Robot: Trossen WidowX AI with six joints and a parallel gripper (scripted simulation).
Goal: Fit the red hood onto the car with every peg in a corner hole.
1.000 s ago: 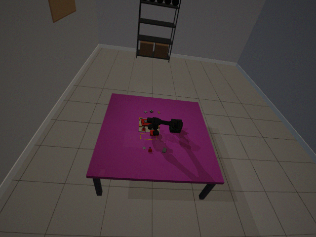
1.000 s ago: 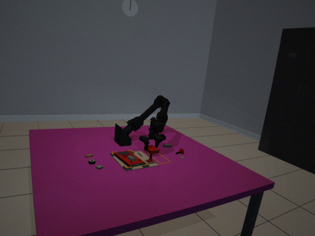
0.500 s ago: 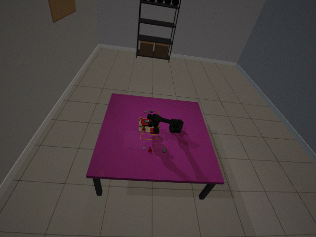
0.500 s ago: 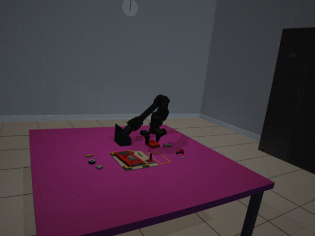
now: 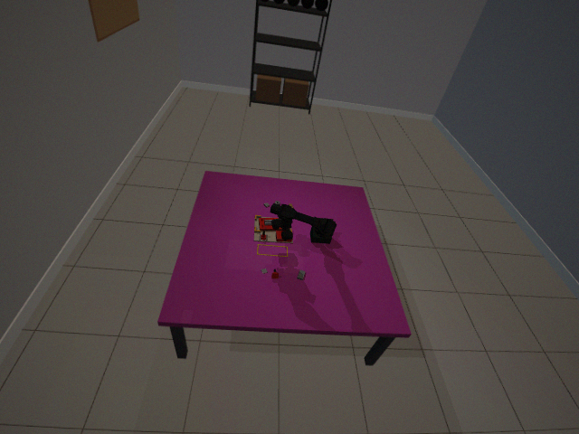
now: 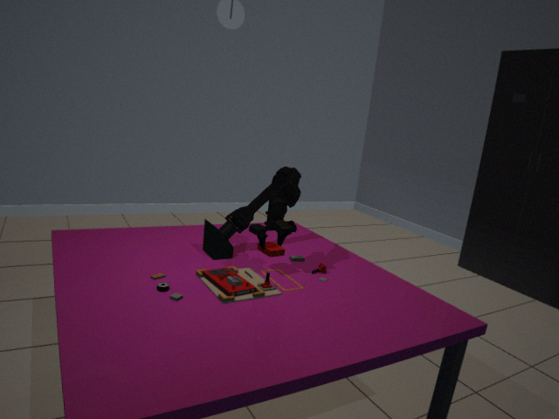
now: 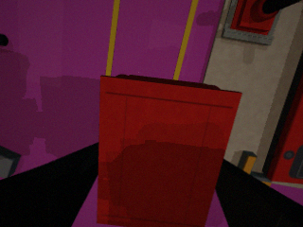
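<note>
Right now the grey engine block is 190 mm to the right of my gripper tip, 80 mm below it and 80 mm ahead of it. Round my gripper tip: black wheel: 420 mm to the right, 100 mm below, 10 mm ahead; beige jig: 170 mm to the right, 90 mm below, 50 mm ahead; red hood: right at my gripper tip.
</note>
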